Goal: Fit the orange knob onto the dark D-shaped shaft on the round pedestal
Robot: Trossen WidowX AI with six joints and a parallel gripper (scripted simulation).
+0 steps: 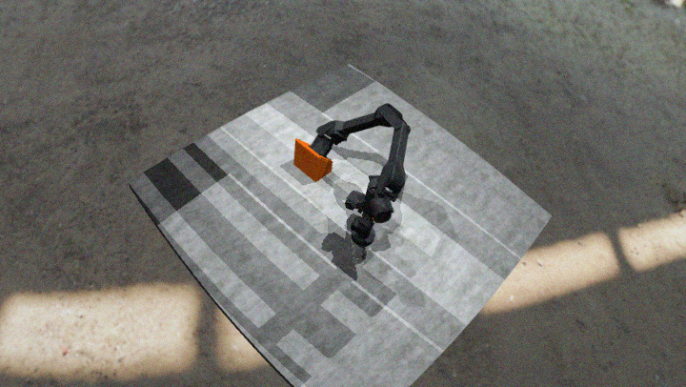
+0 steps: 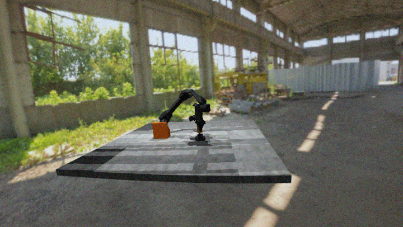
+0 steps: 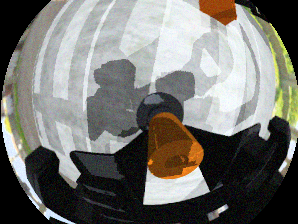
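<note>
Right now the orange knob is 20 mm above my gripper tip. The rest, counted from my gripper tip: dark round pedestal: 40 mm below.
</note>
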